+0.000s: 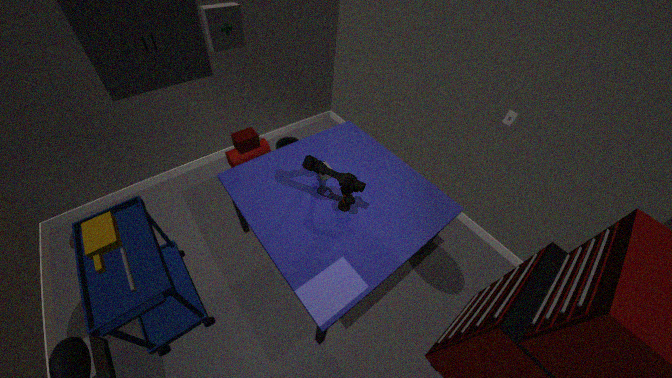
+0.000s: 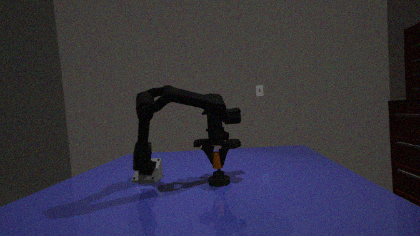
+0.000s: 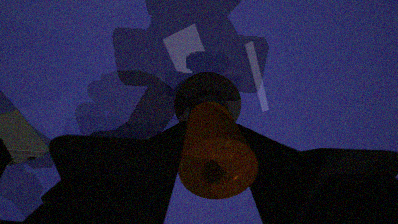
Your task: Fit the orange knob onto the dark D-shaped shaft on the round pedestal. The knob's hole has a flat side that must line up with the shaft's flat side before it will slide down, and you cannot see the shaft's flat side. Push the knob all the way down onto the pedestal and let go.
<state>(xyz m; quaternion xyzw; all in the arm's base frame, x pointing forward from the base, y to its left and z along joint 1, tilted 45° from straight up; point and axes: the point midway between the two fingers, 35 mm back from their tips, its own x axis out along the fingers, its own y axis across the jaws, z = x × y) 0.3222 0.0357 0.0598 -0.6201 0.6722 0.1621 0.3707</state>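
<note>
The orange knob is 20 mm above my gripper tip. From my gripper tip the other things lie so: dark round pedestal: 40 mm below.
</note>
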